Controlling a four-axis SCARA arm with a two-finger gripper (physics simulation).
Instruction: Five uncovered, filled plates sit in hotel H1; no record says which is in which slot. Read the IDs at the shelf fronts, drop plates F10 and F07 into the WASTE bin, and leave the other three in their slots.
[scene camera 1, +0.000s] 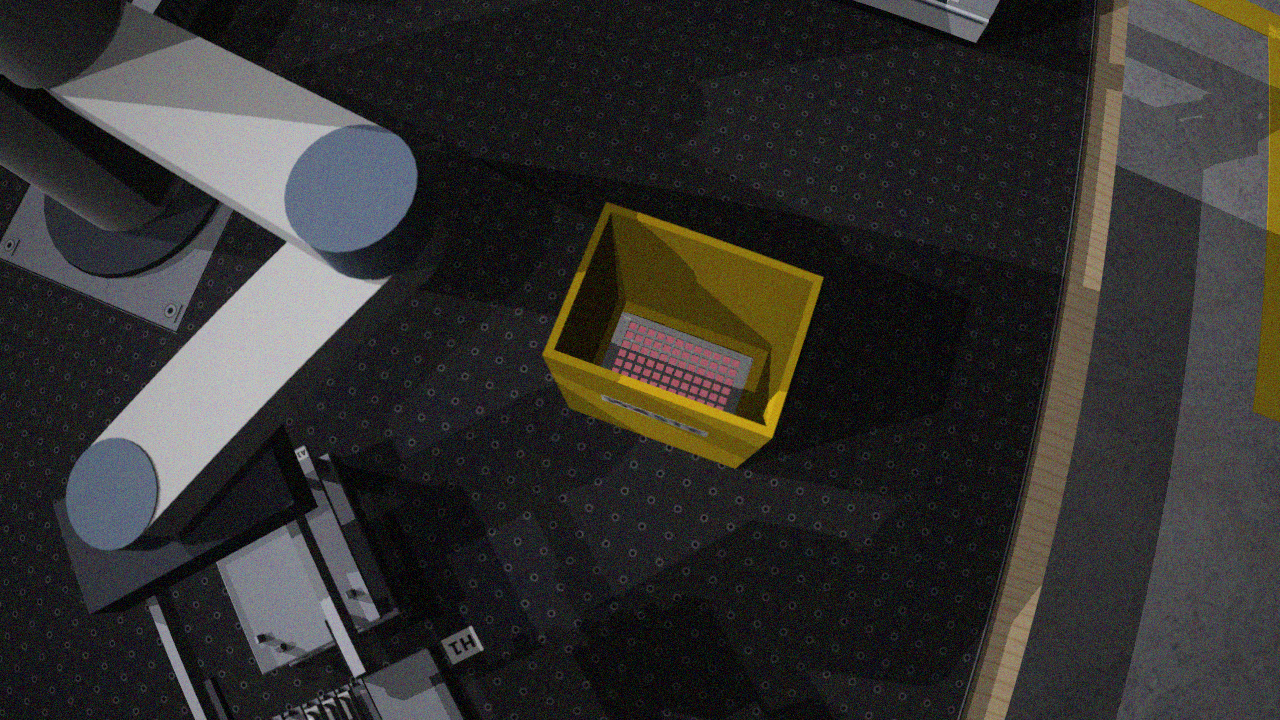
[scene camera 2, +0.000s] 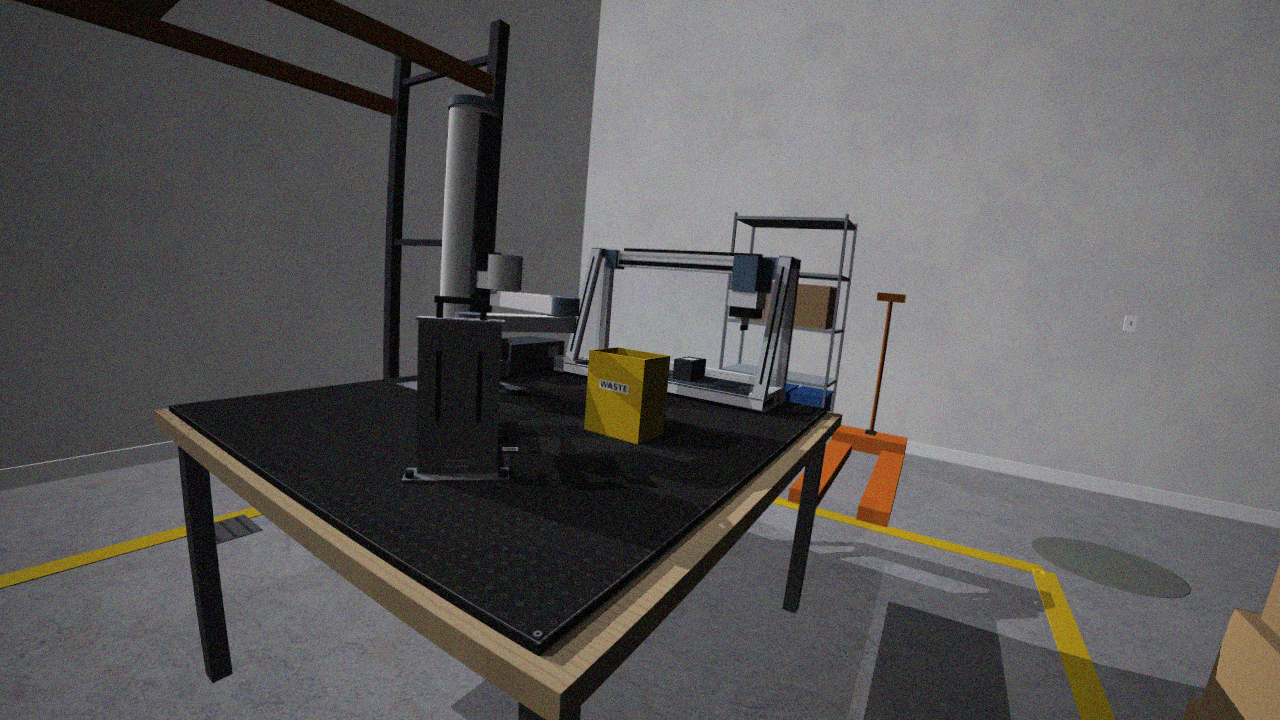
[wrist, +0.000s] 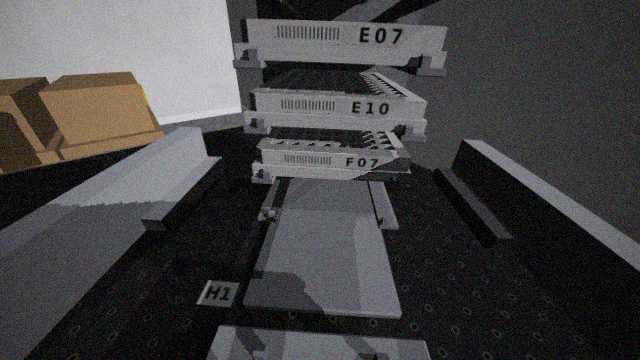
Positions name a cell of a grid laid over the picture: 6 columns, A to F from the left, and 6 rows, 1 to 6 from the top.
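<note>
My gripper (wrist: D3) is there for me to see. I also see an H1 tag (wrist: C5), and a hotel H1 (scene camera 2: C4) belongs to the scene as well.
</note>
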